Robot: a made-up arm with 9 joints. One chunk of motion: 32 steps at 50 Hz.
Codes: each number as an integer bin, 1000 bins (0 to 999) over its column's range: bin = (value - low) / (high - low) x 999, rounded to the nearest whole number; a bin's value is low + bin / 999 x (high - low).
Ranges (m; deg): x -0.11..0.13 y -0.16..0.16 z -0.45..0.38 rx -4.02..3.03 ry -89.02..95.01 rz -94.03..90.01
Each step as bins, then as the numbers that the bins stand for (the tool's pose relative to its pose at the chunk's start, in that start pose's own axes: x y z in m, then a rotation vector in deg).
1 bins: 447 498 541 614 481 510
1 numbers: -0.0026 -0.0005 -0.0005 0.31 -0.41 -0.08
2 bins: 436 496 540 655 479 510
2 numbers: -0.0053 -0.0011 -0.0014 0.60 -0.78 -0.08
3 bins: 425 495 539 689 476 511
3 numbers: -0.0079 -0.0014 -0.0022 0.84 -1.33 0.11
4 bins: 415 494 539 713 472 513
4 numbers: -0.0103 -0.0018 -0.0022 1.01 -2.07 0.48
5 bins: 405 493 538 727 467 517
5 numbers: -0.0127 -0.0021 -0.0030 1.11 -2.99 1.21
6 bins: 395 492 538 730 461 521
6 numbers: -0.0151 -0.0024 -0.0030 1.13 -4.10 1.95
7 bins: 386 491 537 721 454 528
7 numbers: -0.0173 -0.0027 -0.0038 1.07 -5.39 3.24
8 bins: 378 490 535 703 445 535
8 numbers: -0.0192 -0.0030 -0.0055 0.94 -7.04 4.53
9 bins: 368 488 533 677 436 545
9 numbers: -0.0216 -0.0037 -0.0072 0.76 -8.70 6.37
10 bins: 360 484 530 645 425 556
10 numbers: -0.0235 -0.0050 -0.0097 0.53 -10.73 8.40
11 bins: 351 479 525 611 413 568
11 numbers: -0.0257 -0.0066 -0.0138 0.29 -12.94 10.61
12 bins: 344 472 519 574 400 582
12 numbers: -0.0274 -0.0088 -0.0188 0.03 -15.33 13.19
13 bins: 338 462 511 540 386 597
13 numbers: -0.0288 -0.0120 -0.0254 -0.21 -17.91 15.95
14 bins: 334 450 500 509 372 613
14 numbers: -0.0298 -0.0159 -0.0346 -0.43 -20.49 18.90
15 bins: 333 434 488 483 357 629
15 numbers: -0.0300 -0.0210 -0.0446 -0.61 -23.26 21.85
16 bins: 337 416 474 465 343 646
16 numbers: -0.0290 -0.0267 -0.0562 -0.74 -25.83 24.98
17 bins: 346 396 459 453 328 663
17 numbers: -0.0269 -0.0332 -0.0686 -0.82 -28.60 28.11
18 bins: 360 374 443 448 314 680
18 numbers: -0.0235 -0.0402 -0.0819 -0.86 -31.18 31.24
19 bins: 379 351 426 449 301 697
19 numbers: -0.0189 -0.0476 -0.0961 -0.85 -33.57 34.37
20 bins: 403 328 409 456 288 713
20 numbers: -0.0132 -0.0549 -0.1102 -0.80 -35.97 37.32
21 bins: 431 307 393 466 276 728
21 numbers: -0.0065 -0.0617 -0.1235 -0.73 -38.18 40.09
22 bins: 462 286 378 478 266 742
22 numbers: 0.0010 -0.0684 -0.1359 -0.65 -40.02 42.66
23 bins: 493 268 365 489 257 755
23 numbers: 0.0084 -0.0742 -0.1467 -0.57 -41.68 45.06
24 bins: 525 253 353 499 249 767
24 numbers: 0.0161 -0.0790 -0.1567 -0.50 -43.15 47.27
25 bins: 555 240 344 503 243 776
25 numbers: 0.0233 -0.0831 -0.1642 -0.47 -44.26 48.93
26 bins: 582 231 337 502 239 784
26 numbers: 0.0298 -0.0860 -0.1700 -0.48 -44.99 50.40
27 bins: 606 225 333 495 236 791
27 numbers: 0.0356 -0.0879 -0.1733 -0.53 -45.55 51.69
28 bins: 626 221 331 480 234 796
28 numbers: 0.0404 -0.0892 -0.1750 -0.63 -45.91 52.61
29 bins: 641 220 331 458 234 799
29 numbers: 0.0440 -0.0895 -0.1750 -0.79 -45.91 53.17
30 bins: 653 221 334 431 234 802
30 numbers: 0.0469 -0.0892 -0.1725 -0.98 -45.91 53.72
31 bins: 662 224 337 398 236 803
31 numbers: 0.0490 -0.0882 -0.1700 -1.21 -45.55 53.90
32 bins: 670 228 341 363 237 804
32 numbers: 0.0510 -0.0870 -0.1667 -1.46 -45.36 54.09
